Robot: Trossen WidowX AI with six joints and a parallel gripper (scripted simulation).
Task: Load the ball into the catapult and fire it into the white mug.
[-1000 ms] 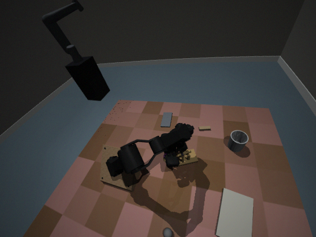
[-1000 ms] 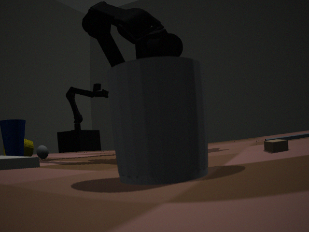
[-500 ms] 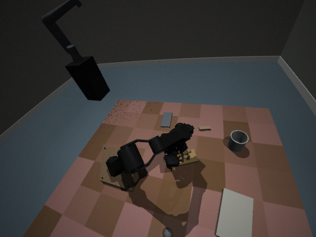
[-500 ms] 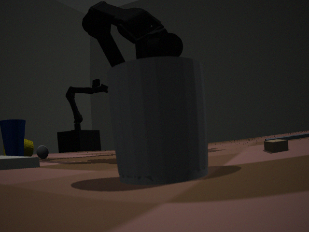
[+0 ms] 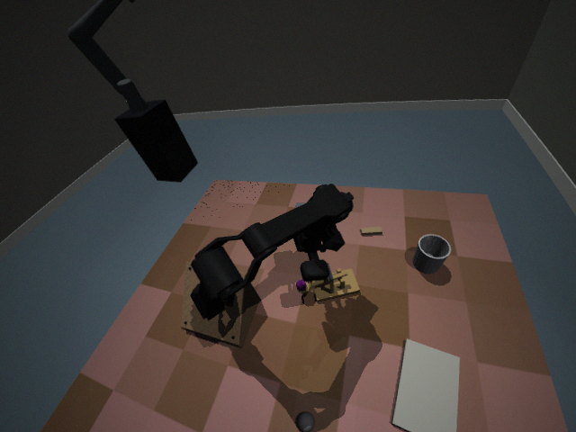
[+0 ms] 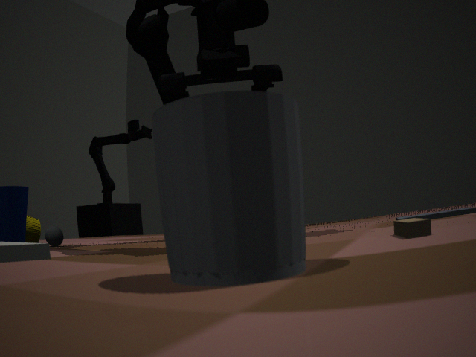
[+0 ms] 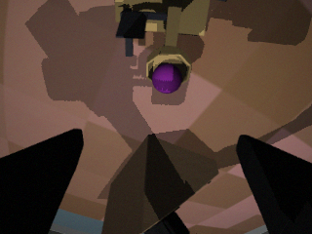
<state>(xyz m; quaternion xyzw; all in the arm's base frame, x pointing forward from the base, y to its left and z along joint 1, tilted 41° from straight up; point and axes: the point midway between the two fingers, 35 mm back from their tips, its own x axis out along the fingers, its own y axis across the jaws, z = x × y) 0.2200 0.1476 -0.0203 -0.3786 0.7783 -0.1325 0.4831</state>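
The purple ball lies 1 cm behind my gripper tip, 2 cm to the right of it and 11 cm below it. Also, from my gripper tip: grey ball 8 cm ahead, 34 cm to the right, 15 cm below; wooden catapult 4 cm ahead, 2 cm to the left, 12 cm below; tan block 18 cm ahead, 28 cm to the left, 16 cm below.
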